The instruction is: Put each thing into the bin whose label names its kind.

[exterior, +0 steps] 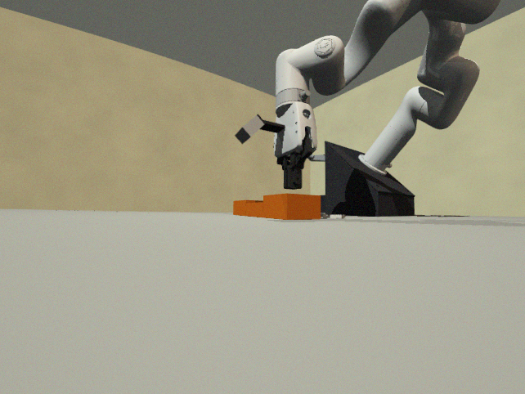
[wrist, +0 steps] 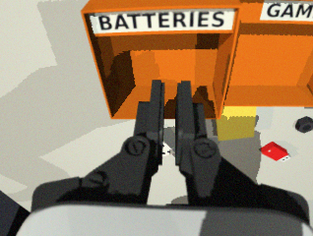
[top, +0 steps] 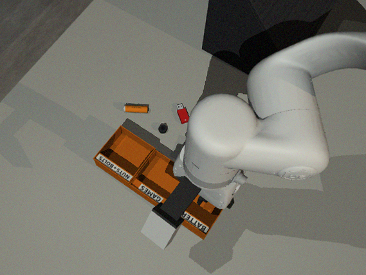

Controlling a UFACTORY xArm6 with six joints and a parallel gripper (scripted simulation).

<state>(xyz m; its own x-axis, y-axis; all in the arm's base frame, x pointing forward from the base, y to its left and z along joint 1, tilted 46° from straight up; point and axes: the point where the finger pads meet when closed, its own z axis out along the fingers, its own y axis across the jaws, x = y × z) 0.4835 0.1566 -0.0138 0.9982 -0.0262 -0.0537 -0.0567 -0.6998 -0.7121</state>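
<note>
My gripper is now 12 cm past the silver nut, 8 cm above it and 3 cm to the left of it. From my hand the other things lie so: black hex nut (14 cm to the right, 9 cm behind, 8 cm below); then white domino (12 cm behind, 8 cm below, 2 cm to the left); then yellow block (8 cm below, 8 cm behind, 6 cm to the right).
</note>
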